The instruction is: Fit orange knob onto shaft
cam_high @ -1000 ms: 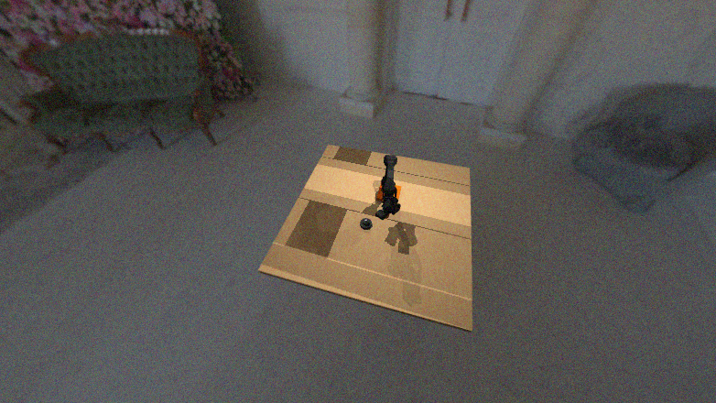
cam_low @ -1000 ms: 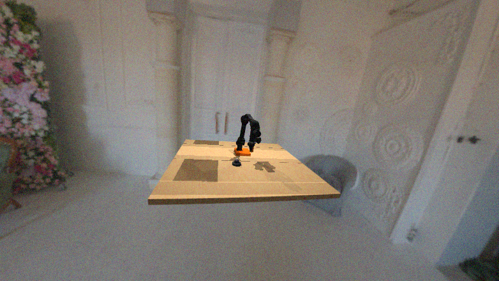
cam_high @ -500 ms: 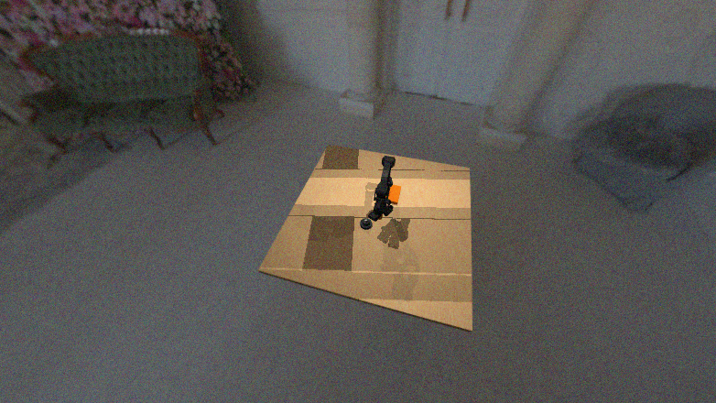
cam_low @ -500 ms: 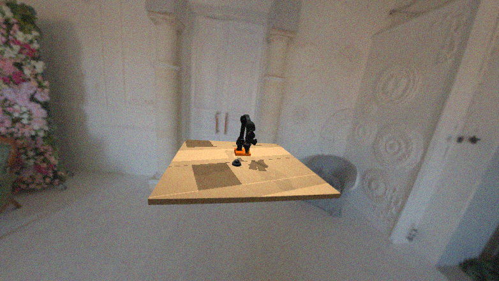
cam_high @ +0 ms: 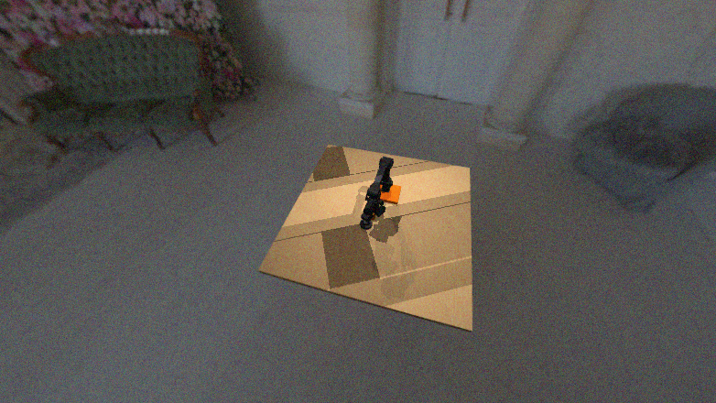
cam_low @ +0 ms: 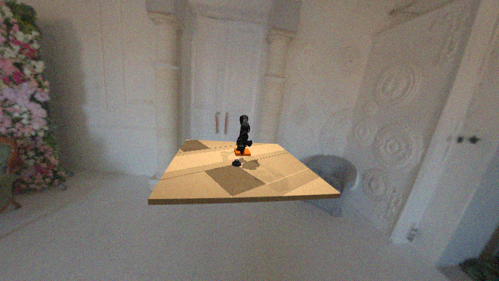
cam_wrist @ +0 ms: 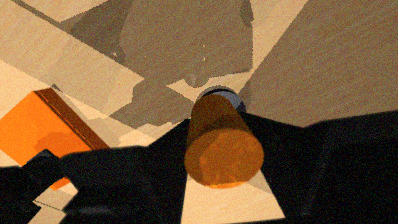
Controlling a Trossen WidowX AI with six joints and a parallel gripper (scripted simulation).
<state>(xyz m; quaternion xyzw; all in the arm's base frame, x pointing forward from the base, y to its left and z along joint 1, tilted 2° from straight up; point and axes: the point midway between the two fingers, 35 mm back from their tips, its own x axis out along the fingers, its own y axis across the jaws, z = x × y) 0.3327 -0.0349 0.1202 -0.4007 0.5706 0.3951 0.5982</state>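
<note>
Now: the pedestal with D-shaped shaft 80 mm below my gripper tip and 40 mm to the right of it. Also, from my gripper tip: orange knob (30 mm above).
</note>
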